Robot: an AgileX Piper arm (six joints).
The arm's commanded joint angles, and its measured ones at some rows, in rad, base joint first. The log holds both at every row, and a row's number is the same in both.
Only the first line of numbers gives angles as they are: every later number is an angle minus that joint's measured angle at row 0.
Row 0, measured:
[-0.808 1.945 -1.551 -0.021 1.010 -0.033]
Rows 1 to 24, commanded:
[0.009 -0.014 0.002 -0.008 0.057 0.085]
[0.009 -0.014 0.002 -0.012 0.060 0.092]
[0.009 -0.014 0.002 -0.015 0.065 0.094]
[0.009 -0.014 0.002 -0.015 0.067 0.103]
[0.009 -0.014 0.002 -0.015 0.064 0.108]
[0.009 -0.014 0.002 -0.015 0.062 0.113]
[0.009 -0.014 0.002 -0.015 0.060 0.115]
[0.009 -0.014 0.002 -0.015 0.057 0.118]
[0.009 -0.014 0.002 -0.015 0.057 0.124]
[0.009 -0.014 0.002 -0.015 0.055 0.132]
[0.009 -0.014 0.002 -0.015 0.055 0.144]
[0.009 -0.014 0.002 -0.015 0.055 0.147]
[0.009 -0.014 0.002 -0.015 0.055 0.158]
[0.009 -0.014 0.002 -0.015 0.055 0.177]
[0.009 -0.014 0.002 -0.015 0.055 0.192]
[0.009 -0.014 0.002 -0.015 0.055 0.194]
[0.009 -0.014 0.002 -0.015 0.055 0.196]
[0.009 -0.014 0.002 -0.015 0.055 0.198]
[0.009 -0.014 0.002 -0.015 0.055 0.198]
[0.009 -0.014 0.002 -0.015 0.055 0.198]
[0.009 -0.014 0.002 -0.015 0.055 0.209]
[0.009 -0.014 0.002 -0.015 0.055 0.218]
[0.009 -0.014 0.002 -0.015 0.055 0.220]
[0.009 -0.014 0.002 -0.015 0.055 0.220]
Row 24, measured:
[0.003 0.000 0.000 -0.023 0.040 0.203]
